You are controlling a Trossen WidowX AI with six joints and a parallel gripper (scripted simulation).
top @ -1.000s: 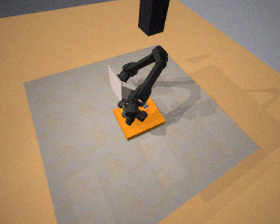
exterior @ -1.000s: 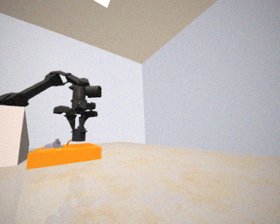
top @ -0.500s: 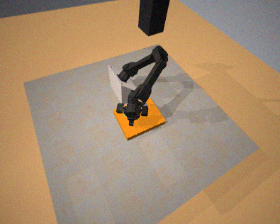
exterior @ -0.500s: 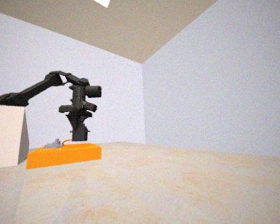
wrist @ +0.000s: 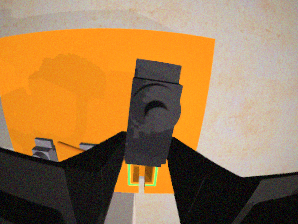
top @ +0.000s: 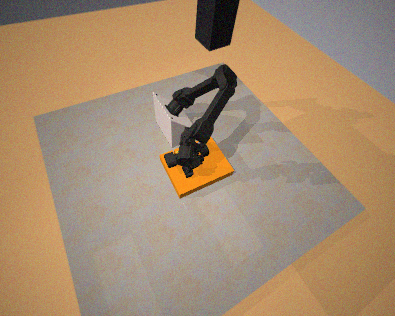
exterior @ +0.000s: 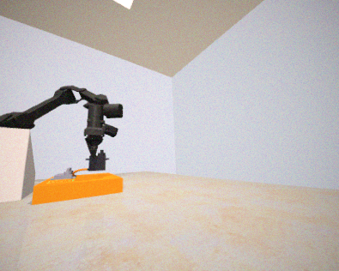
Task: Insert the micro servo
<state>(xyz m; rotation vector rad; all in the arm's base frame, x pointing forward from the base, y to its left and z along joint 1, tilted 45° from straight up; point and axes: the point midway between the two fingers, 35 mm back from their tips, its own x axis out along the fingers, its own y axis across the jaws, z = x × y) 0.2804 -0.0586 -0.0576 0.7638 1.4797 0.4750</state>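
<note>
My gripper tip is now 20 mm short of the orange deck, 70 mm to the right of it and 100 mm above it.
</note>
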